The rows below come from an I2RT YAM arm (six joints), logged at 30 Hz.
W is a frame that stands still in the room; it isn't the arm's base.
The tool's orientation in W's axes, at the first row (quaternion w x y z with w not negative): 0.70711 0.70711 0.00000 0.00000
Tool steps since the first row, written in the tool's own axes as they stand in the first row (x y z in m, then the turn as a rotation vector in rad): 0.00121 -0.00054 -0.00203 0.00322 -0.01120 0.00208; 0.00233 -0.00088 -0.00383 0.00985 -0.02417 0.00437; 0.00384 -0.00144 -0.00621 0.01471 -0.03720 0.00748; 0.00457 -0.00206 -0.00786 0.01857 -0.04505 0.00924; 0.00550 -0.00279 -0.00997 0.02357 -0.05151 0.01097; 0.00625 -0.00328 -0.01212 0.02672 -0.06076 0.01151; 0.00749 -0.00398 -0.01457 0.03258 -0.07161 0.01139; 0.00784 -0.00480 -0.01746 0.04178 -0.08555 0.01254; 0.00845 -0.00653 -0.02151 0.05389 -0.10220 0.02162; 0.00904 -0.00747 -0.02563 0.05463 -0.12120 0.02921
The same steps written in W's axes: 0.00121 0.00203 -0.00054 0.00322 -0.00208 -0.01120; 0.00233 0.00383 -0.00088 0.00985 -0.00437 -0.02417; 0.00384 0.00621 -0.00144 0.01471 -0.00748 -0.03720; 0.00457 0.00786 -0.00206 0.01857 -0.00924 -0.04505; 0.00550 0.00997 -0.00279 0.02357 -0.01097 -0.05151; 0.00625 0.01212 -0.00328 0.02672 -0.01151 -0.06076; 0.00749 0.01457 -0.00398 0.03258 -0.01139 -0.07161; 0.00784 0.01746 -0.00480 0.04178 -0.01254 -0.08555; 0.00845 0.02151 -0.00653 0.05389 -0.02162 -0.10220; 0.00904 0.02563 -0.00747 0.05463 -0.02921 -0.12120
